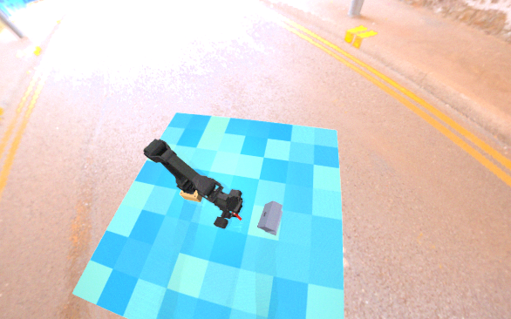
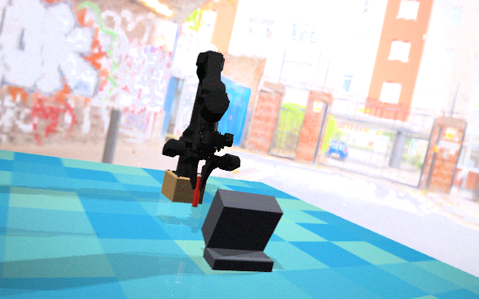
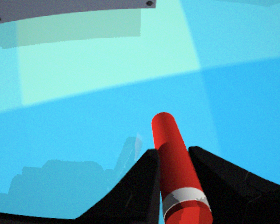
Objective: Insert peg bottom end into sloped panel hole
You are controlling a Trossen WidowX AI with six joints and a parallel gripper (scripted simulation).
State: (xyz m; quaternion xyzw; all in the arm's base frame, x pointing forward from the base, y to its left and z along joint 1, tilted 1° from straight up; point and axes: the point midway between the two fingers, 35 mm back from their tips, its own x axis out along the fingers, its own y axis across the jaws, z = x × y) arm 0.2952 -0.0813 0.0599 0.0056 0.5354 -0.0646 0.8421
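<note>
Right now the sloped panel is 160 mm ahead of my gripper tip, 40 mm to the left of it and 20 mm below it. Round my gripper tip: red peg 20 mm above, 10 mm behind.
</note>
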